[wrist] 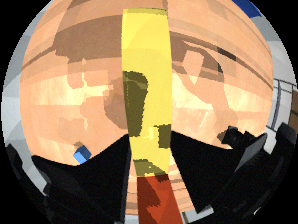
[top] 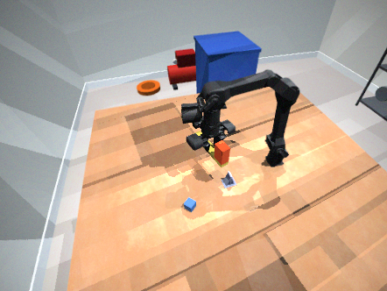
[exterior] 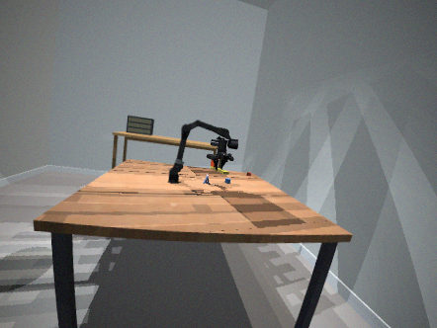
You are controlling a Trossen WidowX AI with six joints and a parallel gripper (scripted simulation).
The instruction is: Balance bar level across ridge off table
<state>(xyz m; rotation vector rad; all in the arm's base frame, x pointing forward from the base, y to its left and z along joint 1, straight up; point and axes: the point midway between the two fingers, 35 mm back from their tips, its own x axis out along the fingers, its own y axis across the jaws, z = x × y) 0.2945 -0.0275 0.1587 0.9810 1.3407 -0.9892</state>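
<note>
Right now my gripper tip is 50 mm past the dark ridge, 90 mm to the right of it and 90 mm above it. The rest, counted from my gripper tip: small red piece 450 mm ahead, 530 mm to the left, 110 mm below; small blue cube 130 mm ahead, 160 mm to the left, 110 mm below.
</note>
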